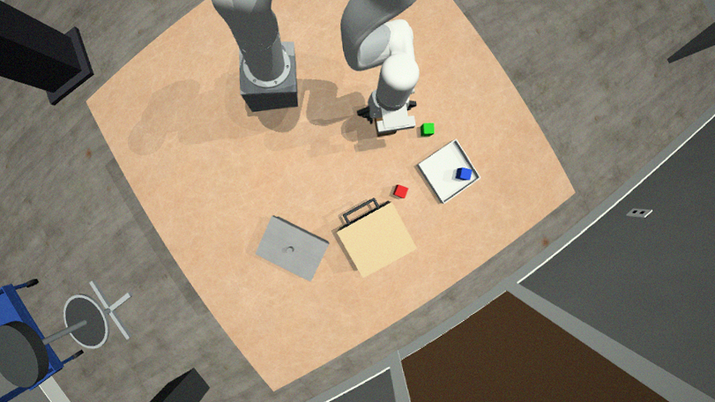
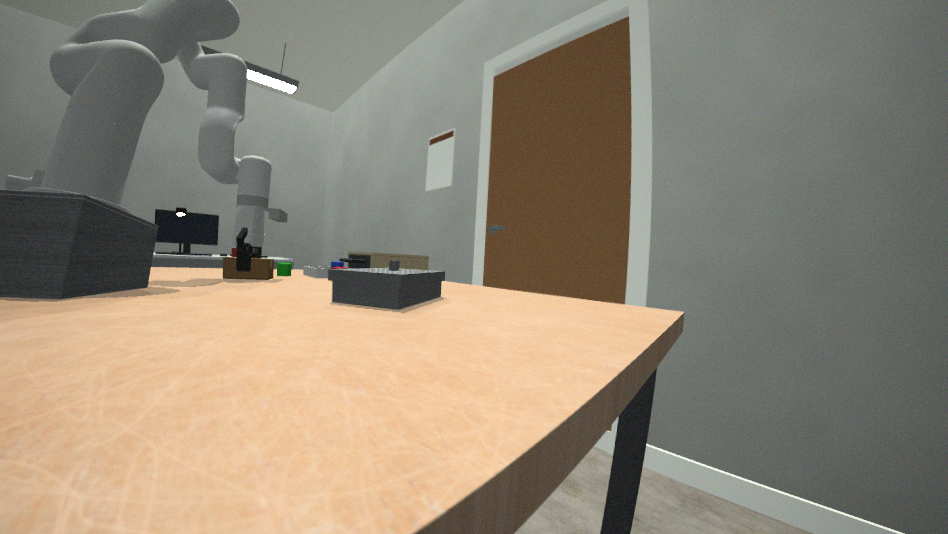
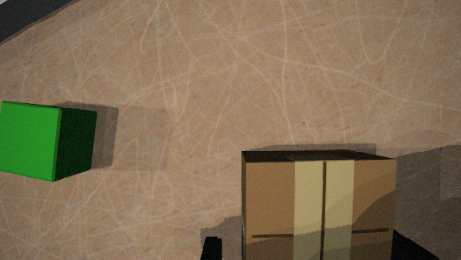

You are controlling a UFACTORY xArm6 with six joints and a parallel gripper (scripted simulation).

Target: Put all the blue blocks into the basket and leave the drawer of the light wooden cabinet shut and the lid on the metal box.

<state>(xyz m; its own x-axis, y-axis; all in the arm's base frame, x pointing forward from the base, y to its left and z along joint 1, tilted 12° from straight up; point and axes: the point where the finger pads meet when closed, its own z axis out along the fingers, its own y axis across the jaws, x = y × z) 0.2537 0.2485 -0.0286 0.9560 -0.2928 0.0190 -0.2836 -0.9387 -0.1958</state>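
Right now the small brown box is right at my hand. From my hand the other things lie so: light wooden cabinet (310 mm ahead, 190 mm to the right, 10 mm above); then white basket (240 mm ahead, 110 mm to the left, 20 mm below); then red block (230 mm ahead, 60 mm to the right, 10 mm below).
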